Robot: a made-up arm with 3 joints. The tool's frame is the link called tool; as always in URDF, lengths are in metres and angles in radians. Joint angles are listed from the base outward. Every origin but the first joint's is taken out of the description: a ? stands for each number. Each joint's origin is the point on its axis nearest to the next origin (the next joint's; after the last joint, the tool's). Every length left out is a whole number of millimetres.
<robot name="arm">
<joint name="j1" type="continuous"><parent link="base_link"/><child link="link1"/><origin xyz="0.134 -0.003 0.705" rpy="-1.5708 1.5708 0"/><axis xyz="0 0 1"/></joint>
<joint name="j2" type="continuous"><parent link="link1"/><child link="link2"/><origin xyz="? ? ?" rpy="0.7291 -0.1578 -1.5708"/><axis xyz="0 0 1"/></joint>
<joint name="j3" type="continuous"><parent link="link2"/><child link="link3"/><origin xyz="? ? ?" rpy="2.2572 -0.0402 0.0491"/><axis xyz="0 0 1"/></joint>
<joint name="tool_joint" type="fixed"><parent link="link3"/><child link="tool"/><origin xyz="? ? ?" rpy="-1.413 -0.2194 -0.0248"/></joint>
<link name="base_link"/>
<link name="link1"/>
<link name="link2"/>
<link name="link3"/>
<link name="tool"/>
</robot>
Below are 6 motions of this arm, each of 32 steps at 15 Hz.
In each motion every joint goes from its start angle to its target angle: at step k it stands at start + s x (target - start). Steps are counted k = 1, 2, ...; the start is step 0. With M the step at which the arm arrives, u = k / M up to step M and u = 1 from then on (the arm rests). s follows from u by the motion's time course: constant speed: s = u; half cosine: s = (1 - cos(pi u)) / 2; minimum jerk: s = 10 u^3 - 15 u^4 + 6 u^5.
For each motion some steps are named. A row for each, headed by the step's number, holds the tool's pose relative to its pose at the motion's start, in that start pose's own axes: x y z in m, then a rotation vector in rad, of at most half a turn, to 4 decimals.
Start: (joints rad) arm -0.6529 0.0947 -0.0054
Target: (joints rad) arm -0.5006 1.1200 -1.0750
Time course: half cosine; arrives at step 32
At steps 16, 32:
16: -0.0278 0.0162 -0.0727 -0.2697 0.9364 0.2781
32: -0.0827 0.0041 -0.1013 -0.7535 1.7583 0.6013

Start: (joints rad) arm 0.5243 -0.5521 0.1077
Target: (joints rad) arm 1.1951 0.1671 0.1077
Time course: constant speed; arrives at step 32
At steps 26, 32:
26: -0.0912 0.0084 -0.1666 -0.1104 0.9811 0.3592
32: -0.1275 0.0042 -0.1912 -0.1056 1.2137 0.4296

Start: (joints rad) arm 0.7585 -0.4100 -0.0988
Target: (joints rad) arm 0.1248 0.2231 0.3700
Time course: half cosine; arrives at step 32
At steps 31, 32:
31: -0.0770 0.0215 0.1423 0.1183 -0.6017 0.5009
32: -0.0773 0.0216 0.1425 0.1185 -0.6031 0.5022

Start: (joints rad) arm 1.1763 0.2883 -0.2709
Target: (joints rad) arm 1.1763 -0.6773 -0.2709
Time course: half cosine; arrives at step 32
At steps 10, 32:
10: -0.0017 -0.0132 0.0131 0.0687 -0.1477 -0.1397
32: -0.0348 -0.0582 0.0445 0.3091 -0.6646 -0.6286

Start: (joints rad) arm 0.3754 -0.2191 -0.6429
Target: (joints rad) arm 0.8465 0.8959 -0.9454
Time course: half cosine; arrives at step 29
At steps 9, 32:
9: 0.0125 0.0149 -0.0406 -0.1792 0.3137 0.1249
32: -0.0165 0.0249 -0.1676 -0.8179 1.3805 0.6496

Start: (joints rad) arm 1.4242 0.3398 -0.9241
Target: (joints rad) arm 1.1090 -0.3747 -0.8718
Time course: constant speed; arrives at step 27
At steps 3, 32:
3: -0.0087 -0.0058 0.0067 0.0633 -0.0830 -0.0415
32: -0.1000 -0.0527 0.0304 0.5827 -0.7615 -0.3201

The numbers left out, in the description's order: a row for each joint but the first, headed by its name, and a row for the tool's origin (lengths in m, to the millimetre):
j2: -0.068 -0.18 0
j3: 0.036 -0.007 0
tool: 0.054 -0.003 0

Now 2 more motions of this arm.
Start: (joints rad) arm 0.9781 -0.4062 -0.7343
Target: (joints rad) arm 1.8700 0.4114 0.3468
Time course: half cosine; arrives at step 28
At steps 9, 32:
9: 0.0287 0.0196 -0.0462 -0.1102 0.0755 0.1377
32: 0.0313 0.0516 -0.2264 -0.0066 0.4727 0.6280

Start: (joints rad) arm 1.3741 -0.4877 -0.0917
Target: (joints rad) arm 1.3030 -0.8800 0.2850
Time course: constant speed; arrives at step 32
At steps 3, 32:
3: -0.0001 -0.0020 0.0062 0.0164 -0.0669 -0.0191
32: -0.0177 -0.0232 0.0615 0.1287 -0.7202 -0.2097

